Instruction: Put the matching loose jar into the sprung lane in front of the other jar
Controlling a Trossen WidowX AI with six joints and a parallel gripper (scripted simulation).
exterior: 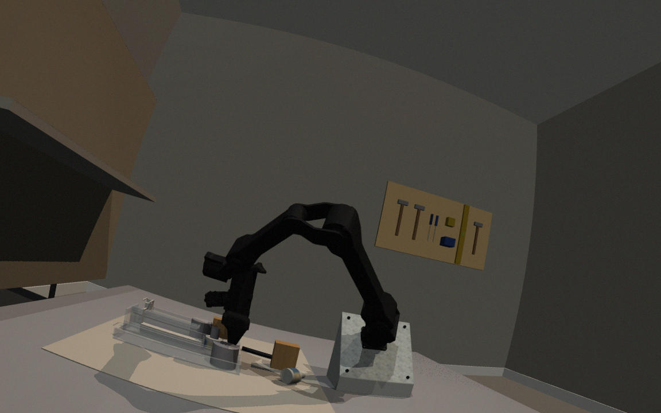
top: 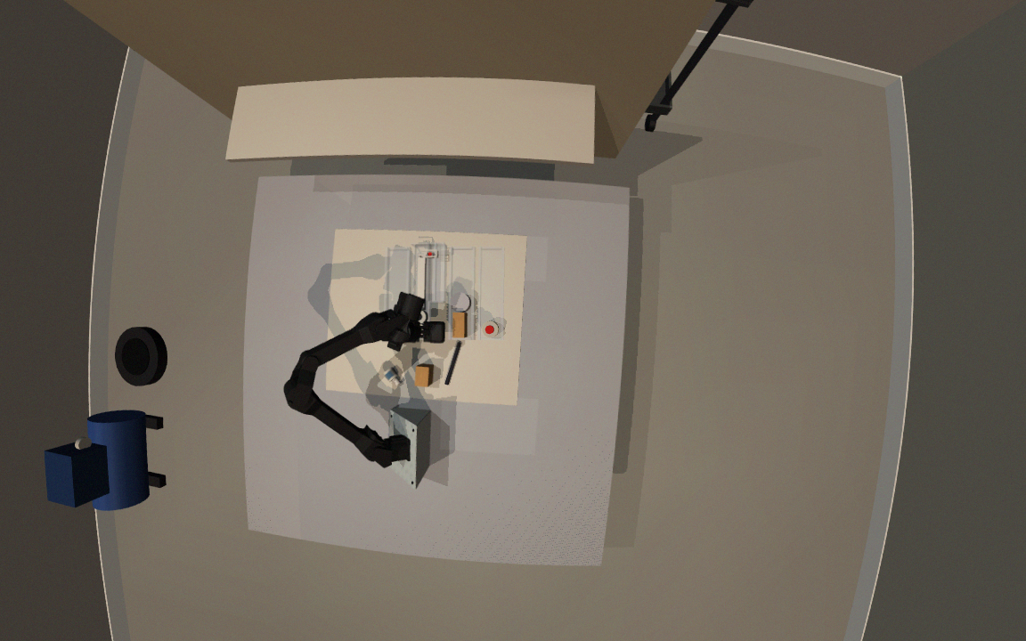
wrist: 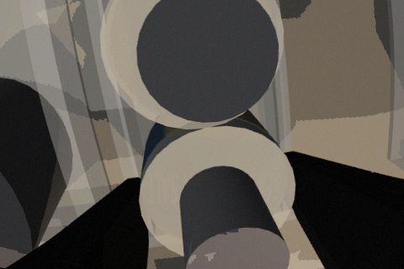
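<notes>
The black rod lies 10 cm behind my gripper tip, 10 cm to the right of it and 2 cm below it. The rest, counted from my gripper tip: grey pusher plate: 16 cm ahead, 3 cm to the right, 2 cm above.
</notes>
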